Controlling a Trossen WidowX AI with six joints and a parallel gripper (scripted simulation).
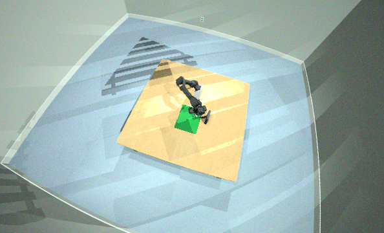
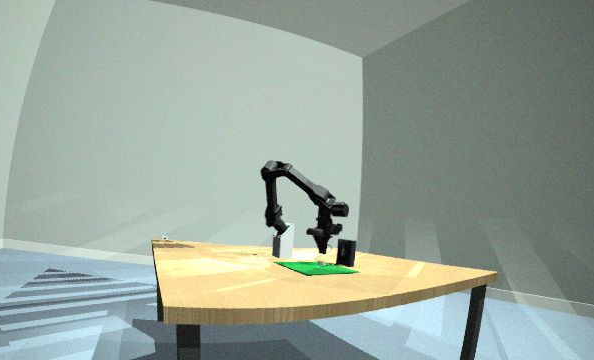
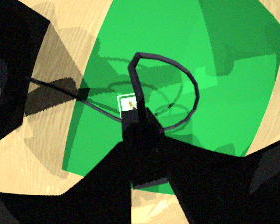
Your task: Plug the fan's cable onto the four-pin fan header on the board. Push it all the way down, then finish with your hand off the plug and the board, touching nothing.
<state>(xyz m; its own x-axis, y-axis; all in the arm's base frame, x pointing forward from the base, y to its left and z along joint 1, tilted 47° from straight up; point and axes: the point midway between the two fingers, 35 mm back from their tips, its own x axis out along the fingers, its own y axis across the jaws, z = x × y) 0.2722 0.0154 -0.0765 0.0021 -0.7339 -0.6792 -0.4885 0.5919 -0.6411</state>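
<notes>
The green board is 80 mm below my gripper tip, 60 mm to the right of it and 60 mm ahead of it. From my gripper tip the other things lie so: black fan 120 mm to the left, 10 mm below; then fan cable plug 10 mm above.
</notes>
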